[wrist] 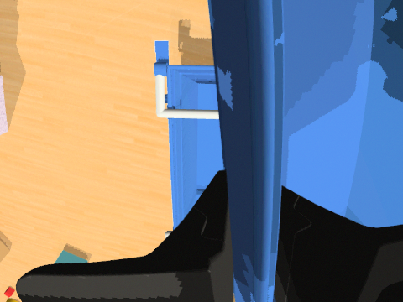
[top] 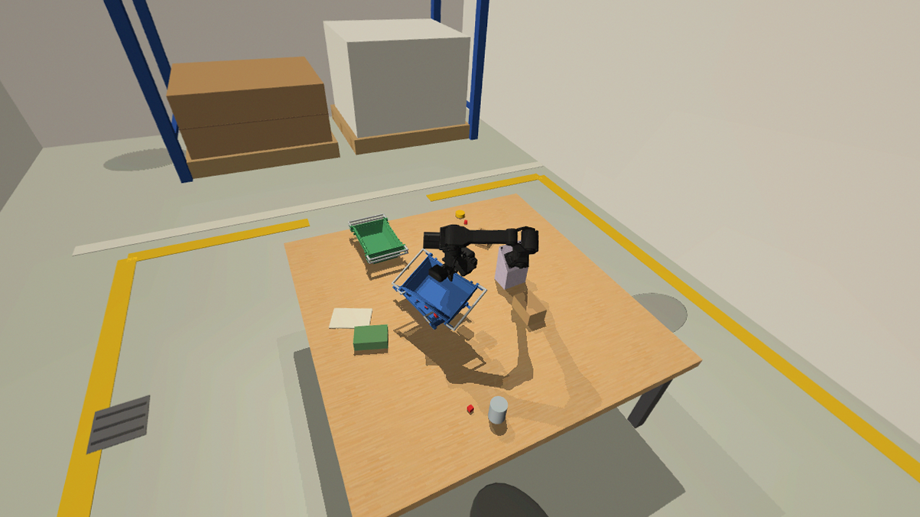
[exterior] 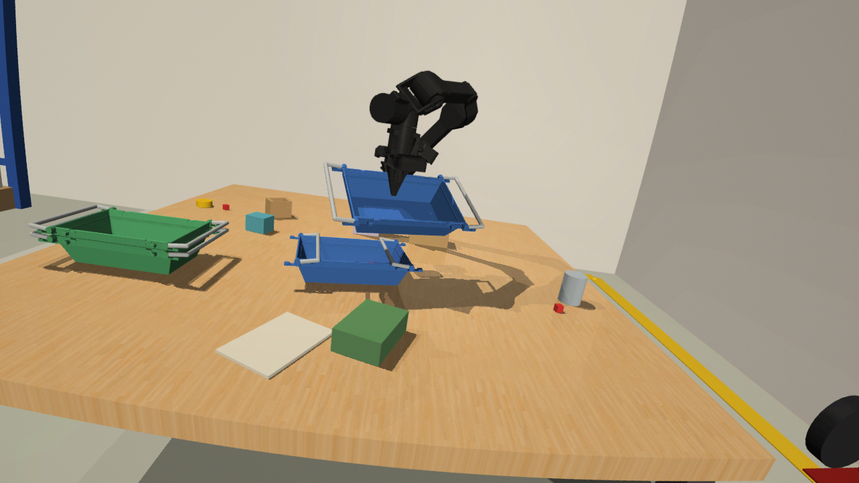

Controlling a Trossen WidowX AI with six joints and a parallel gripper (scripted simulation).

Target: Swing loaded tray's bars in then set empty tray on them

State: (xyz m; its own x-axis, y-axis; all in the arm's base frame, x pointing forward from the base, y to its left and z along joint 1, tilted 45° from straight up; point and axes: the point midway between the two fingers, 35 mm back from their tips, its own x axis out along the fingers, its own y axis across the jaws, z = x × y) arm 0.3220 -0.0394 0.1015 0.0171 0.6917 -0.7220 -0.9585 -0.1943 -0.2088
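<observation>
Right now the blue tray is 7 cm ahead of my gripper tip and 2 cm to the left of it. The rest, counted from my gripper tip: cream sheet (35 cm ahead, 18 cm below, 16 cm to the right); teal cube (35 cm to the right, 21 cm behind, 16 cm below); green block (32 cm ahead, 16 cm below, 2 cm to the right).
</observation>
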